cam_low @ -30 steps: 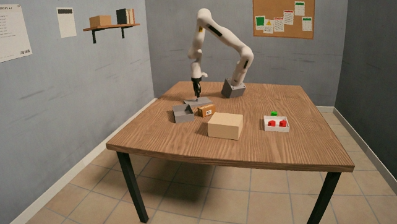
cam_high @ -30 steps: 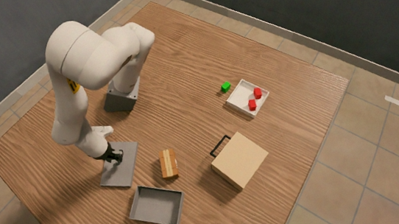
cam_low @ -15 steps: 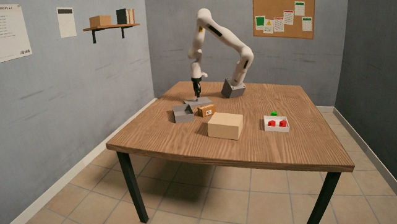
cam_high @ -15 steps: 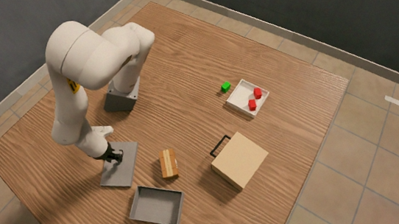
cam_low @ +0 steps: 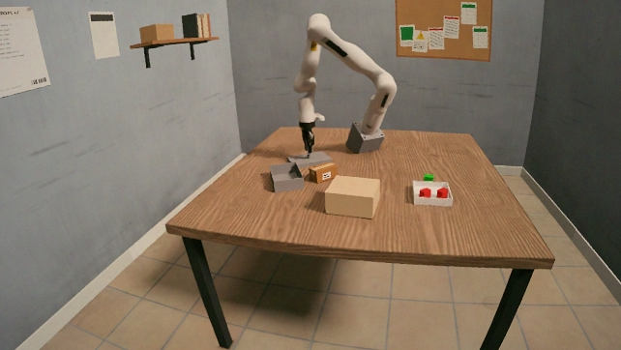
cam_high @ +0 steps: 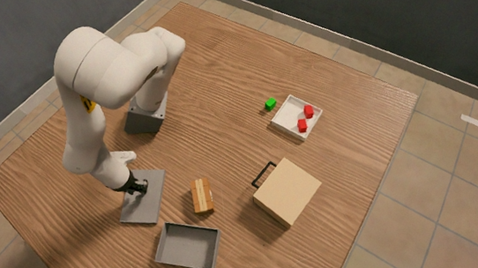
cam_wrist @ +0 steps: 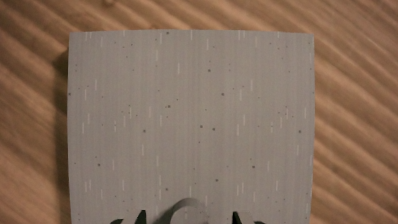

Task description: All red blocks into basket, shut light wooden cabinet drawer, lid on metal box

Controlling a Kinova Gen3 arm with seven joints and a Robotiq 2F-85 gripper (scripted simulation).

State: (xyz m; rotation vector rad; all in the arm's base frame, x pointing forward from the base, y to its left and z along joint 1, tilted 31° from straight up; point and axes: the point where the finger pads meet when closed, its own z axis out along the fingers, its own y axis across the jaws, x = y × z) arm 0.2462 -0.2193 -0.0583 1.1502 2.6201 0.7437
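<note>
The grey lid is 50 mm below my hand. From my hand the other things lie so: grey metal box 250 mm ahead, 30 mm to the left, 40 mm below; then blue block 180 mm ahead, 140 mm to the left, 50 mm below; then brown cardboard box 150 mm ahead, 160 mm to the left, 30 mm below.
</note>
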